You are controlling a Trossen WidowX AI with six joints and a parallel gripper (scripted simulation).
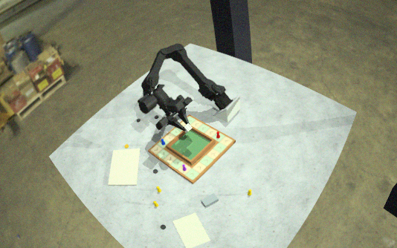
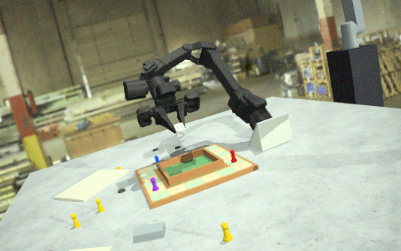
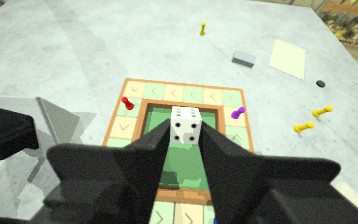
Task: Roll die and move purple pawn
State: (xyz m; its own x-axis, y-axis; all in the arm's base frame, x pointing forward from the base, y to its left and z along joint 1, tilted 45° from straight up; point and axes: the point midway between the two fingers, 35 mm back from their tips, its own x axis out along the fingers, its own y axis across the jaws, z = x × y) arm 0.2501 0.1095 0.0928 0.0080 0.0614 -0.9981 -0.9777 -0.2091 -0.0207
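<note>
The white die lies right at my gripper tip. The rest, counted from my gripper tip: blue pawn (100 mm to the right, 100 mm below, 80 mm ahead); green tray (120 mm below); red pawn (120 mm behind, 100 mm below, 50 mm to the left).
</note>
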